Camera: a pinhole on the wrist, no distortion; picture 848 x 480 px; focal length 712.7 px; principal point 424.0 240.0 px. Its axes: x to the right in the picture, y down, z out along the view. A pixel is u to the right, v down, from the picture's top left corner.
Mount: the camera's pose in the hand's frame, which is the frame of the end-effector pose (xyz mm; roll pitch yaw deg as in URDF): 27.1 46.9 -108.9 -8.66 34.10 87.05
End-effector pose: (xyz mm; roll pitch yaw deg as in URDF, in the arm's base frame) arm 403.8 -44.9 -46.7 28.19 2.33 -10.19
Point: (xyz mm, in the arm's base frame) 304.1 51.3 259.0
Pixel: 311.6 434.9
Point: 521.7 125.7 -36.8
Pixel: outside the picture
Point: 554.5 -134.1 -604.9
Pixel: behind the camera
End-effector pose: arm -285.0 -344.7 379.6 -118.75 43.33 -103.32
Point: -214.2 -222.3 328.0
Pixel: 147.8 452.8
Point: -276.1 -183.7 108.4
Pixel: 574.5 59.9
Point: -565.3 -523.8 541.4
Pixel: behind the camera
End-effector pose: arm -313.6 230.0 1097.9 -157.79 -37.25 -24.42
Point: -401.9 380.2 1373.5
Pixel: behind the camera
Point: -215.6 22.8 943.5
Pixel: 420.7 109.5
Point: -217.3 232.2 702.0
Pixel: 55.1 463.3
